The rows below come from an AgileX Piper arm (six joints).
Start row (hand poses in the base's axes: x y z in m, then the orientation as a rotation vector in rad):
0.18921 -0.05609 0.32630 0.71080 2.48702 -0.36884
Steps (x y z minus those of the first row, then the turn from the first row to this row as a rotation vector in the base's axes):
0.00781 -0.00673 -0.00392 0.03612 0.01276 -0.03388
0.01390 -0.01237 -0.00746 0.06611 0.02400 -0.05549
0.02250 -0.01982 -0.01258 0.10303 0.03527 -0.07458
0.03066 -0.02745 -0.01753 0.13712 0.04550 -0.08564
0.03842 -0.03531 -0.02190 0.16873 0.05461 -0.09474
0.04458 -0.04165 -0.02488 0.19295 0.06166 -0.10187
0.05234 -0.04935 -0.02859 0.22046 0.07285 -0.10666
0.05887 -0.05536 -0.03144 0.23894 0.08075 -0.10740
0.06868 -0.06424 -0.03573 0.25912 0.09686 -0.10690
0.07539 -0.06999 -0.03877 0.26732 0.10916 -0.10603
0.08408 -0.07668 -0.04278 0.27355 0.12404 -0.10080
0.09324 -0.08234 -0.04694 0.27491 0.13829 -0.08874
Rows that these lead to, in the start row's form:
0.19702 -0.06282 0.32238 0.76824 2.50203 -0.34261
0.20311 -0.06846 0.31884 0.80787 2.51618 -0.31832
0.21171 -0.07591 0.31372 0.84726 2.53265 -0.28407
0.21987 -0.08354 0.30877 0.87530 2.54909 -0.24950
0.22763 -0.09140 0.30440 0.89984 2.56383 -0.21648
0.23379 -0.09774 0.30142 0.91888 2.57481 -0.19100
0.24155 -0.10544 0.29771 0.93630 2.59110 -0.16187
0.24808 -0.11145 0.29486 0.94479 2.60306 -0.14137
0.25789 -0.12033 0.29057 0.95255 2.62367 -0.12127
0.26460 -0.12608 0.28753 0.95498 2.63783 -0.11506
0.27329 -0.13277 0.28352 0.95092 2.65550 -0.11078
0.28245 -0.13843 0.27936 0.93575 2.67367 -0.11013

